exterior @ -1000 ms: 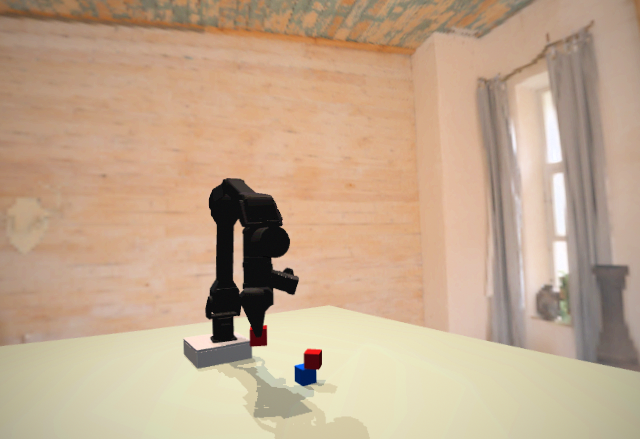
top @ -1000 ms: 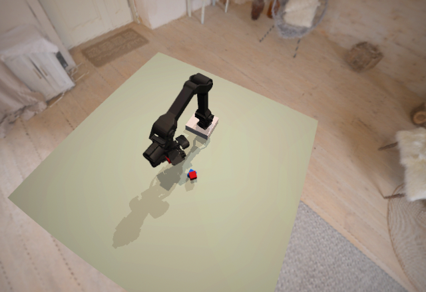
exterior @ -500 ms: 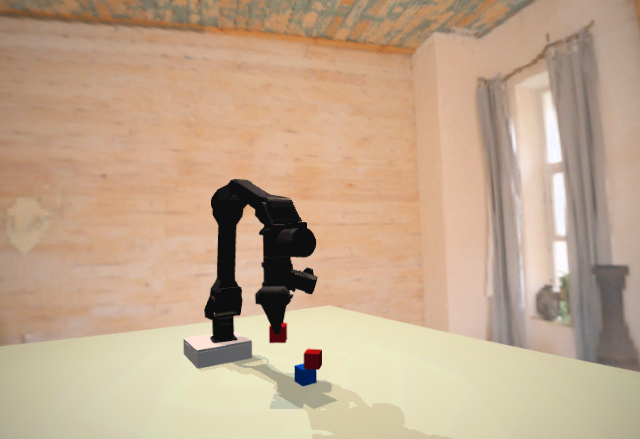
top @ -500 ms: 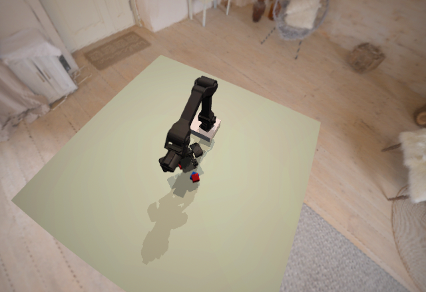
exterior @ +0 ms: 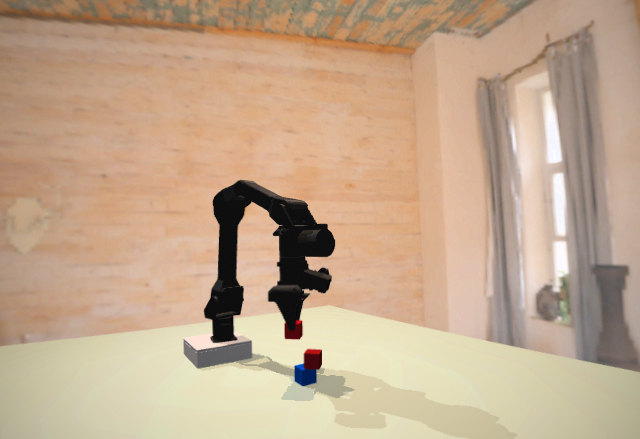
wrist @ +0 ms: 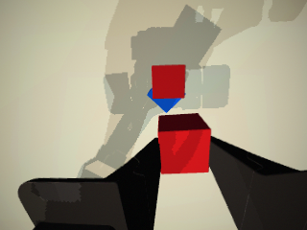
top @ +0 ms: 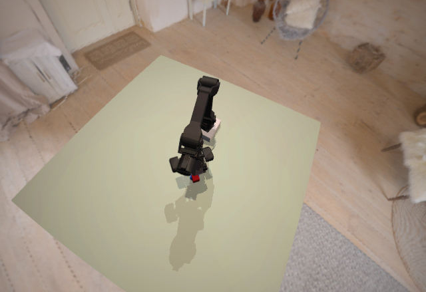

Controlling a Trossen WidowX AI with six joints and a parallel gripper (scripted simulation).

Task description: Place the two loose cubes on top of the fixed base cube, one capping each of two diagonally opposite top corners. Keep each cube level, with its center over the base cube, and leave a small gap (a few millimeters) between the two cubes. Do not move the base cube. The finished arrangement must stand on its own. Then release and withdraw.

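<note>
Now: the blue base cube 100 mm below my gripper tip and 20 mm to the left of it. The rest, counted from my gripper tip: red cube (right at my gripper tip).
</note>
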